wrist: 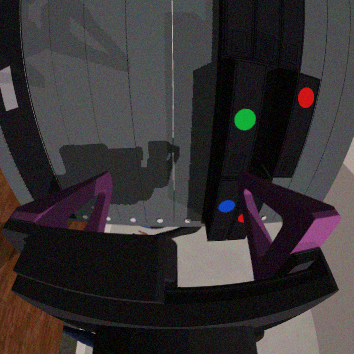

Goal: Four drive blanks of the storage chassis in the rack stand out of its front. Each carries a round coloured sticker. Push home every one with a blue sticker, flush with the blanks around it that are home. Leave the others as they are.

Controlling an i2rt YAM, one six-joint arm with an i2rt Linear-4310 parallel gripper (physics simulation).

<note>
In view: the gripper (174,177) and a drive blank (243,81).
</note>
